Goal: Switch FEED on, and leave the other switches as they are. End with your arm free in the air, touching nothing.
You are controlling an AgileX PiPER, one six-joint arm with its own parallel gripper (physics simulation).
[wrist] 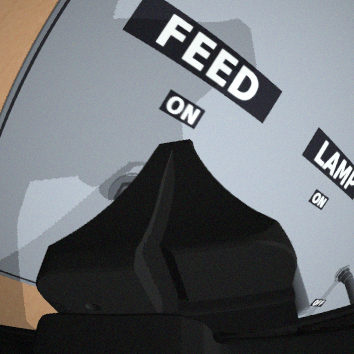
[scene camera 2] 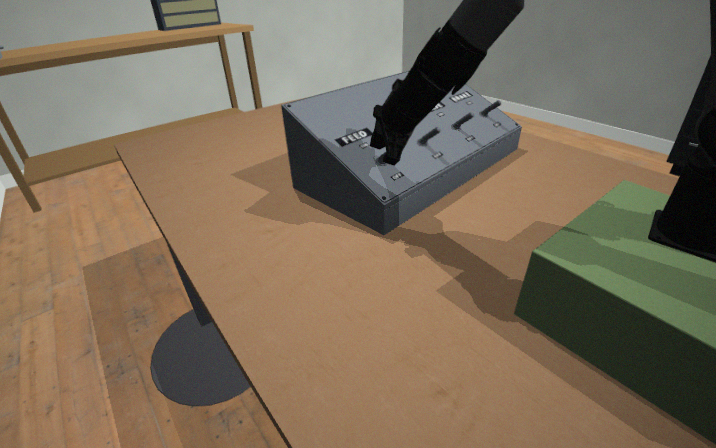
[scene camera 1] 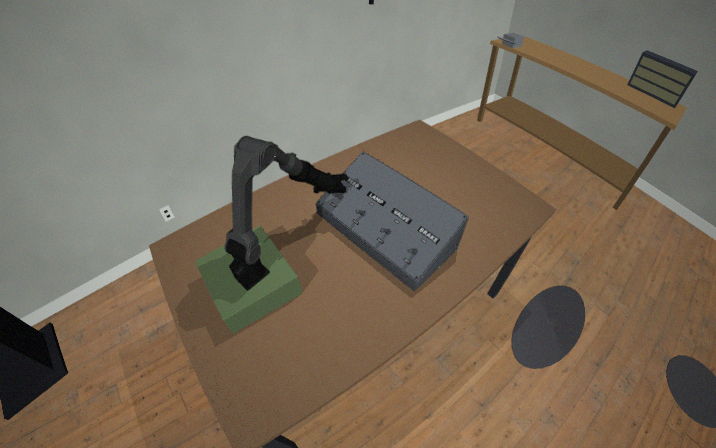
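Note:
The grey sloped panel [scene camera 1: 401, 184] [scene camera 2: 332, 174] [wrist: 280, 140] bears FEED, LAMP, VALVE and BRAKE switches. My gripper [scene camera 1: 344, 189] [scene camera 2: 390, 161] [wrist: 178, 161] is shut, its tip low over the panel between FEED's ON and OFF labels. The FEED lever [scene camera 1: 337, 195] appears to lean toward OFF, but the gripper hides most of it. Its base [wrist: 122, 187] shows left of the fingers in the wrist view. Whether they touch cannot be told. The LAMP lever [scene camera 1: 360, 212] [scene camera 2: 428, 136], VALVE lever [scene camera 1: 385, 230] [scene camera 2: 463, 120] and BRAKE lever [scene camera 1: 412, 250] [scene camera 2: 491, 108] lean toward OFF.
The panel stands on a brown table [scene camera 1: 337, 343] [scene camera 2: 327, 316]. The arm's green base block [scene camera 1: 264, 306] [scene camera 2: 601, 311] stands on the table in front of the panel's low side. A wooden bench [scene camera 1: 586, 68] [scene camera 2: 126, 46] stands apart behind the table.

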